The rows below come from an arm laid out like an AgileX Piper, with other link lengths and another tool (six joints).
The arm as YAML. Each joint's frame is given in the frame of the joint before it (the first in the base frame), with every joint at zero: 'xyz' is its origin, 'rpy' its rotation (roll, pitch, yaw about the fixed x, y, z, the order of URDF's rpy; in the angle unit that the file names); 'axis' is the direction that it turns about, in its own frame. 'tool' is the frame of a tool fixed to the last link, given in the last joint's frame.
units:
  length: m
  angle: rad
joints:
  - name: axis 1
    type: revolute
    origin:
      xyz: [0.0, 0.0, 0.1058]
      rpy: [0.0, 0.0, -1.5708]
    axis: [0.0, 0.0, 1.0]
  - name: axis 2
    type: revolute
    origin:
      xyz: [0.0, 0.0, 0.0]
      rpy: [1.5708, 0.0, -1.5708]
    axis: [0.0, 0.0, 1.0]
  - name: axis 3
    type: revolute
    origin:
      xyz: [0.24, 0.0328, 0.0]
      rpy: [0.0, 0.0, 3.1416]
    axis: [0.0, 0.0, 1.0]
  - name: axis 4
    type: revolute
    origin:
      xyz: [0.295, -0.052, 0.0]
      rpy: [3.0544, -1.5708, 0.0]
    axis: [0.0, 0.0, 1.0]
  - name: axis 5
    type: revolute
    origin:
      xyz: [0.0, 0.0, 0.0]
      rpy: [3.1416, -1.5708, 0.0]
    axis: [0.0, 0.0, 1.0]
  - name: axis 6
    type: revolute
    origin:
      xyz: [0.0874, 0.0, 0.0]
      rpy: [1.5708, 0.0, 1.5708]
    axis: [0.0, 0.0, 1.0]
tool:
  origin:
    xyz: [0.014, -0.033, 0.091]
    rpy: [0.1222, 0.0, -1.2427]
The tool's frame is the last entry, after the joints.
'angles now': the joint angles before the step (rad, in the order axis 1, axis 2, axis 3, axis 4, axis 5, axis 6). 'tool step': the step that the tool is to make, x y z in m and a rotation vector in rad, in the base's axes. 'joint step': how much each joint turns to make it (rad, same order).
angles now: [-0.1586 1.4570 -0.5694 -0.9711 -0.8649 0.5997]
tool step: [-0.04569 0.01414 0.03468 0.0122 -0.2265 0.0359]
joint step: [0.0000 -0.2032 0.2050 0.1077 -0.1836 -0.1729]
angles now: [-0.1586 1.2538 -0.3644 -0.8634 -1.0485 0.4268]
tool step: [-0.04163 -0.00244 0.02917 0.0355 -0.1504 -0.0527]
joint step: [0.0000 -0.2627 0.1740 0.0998 -0.0388 -0.0433]
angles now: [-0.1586 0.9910 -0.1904 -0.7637 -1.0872 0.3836]
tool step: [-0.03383 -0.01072 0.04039 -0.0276 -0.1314 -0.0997]
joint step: [0.0000 -0.3765 0.1007 0.0282 0.1629 0.0385]
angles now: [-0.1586 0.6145 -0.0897 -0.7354 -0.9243 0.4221]
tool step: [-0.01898 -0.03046 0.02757 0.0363 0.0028 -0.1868]
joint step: [0.0001 -0.3066 0.0044 -0.0003 0.3442 0.1192]
